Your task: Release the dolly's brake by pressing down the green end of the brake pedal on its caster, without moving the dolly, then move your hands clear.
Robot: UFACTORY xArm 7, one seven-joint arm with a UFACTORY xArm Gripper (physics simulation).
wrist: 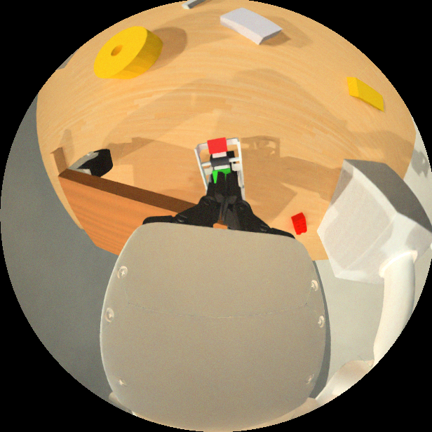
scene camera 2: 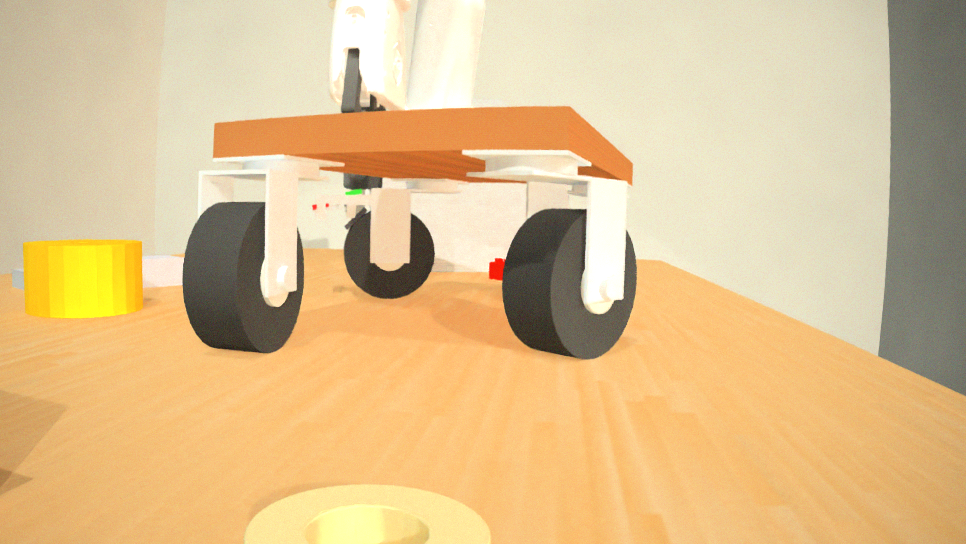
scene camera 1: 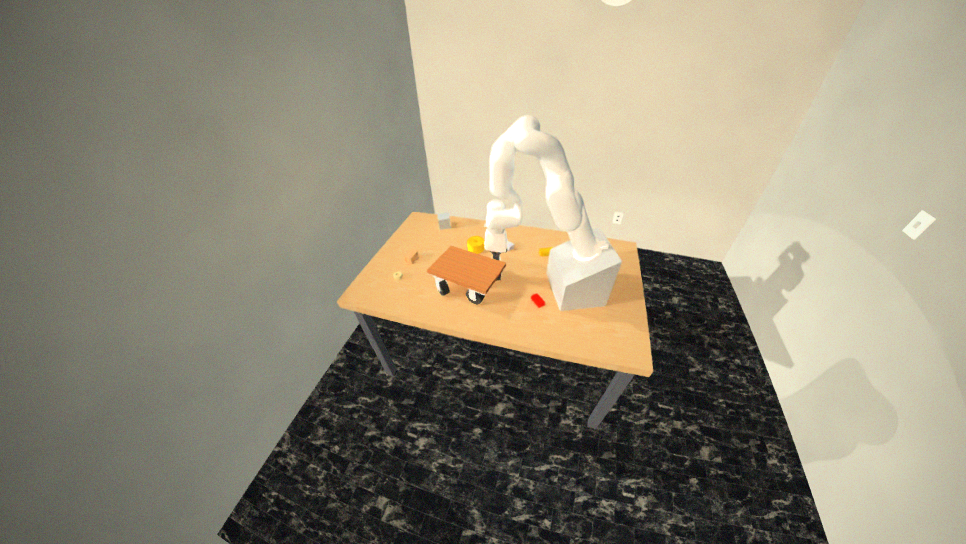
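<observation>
The dolly (scene camera 1: 466, 268) (scene camera 2: 405, 135) (wrist: 100, 210) stands upright on its wheels, with an orange-brown deck. Its pedal caster (scene camera 2: 390, 229) (wrist: 241, 165) has a white fork and is at the deck's edge on the arm's side. The pedal's green end (scene camera 2: 354, 192) (wrist: 215, 176) shows at the fingertips and is partly covered by them. The pedal's red end (wrist: 217, 145) is farther out from the deck. My gripper (scene camera 2: 363, 182) (wrist: 223, 184) is shut and empty, pointing down beside the deck, with its tips right over the green end. Whether they touch it, I cannot tell. In scene camera 1 the deck hides the tips.
A yellow cylinder (scene camera 1: 475, 243) (scene camera 2: 82, 278) (wrist: 137, 57), a light grey block (wrist: 251, 25), a yellow block (scene camera 1: 544, 251) (wrist: 367, 95), a red block (scene camera 1: 537, 300) (scene camera 2: 496, 268) (wrist: 299, 223) and a pale ring (scene camera 2: 283, 516) lie around the dolly. The arm's base (scene camera 1: 581, 277) (wrist: 355, 225) stands nearby.
</observation>
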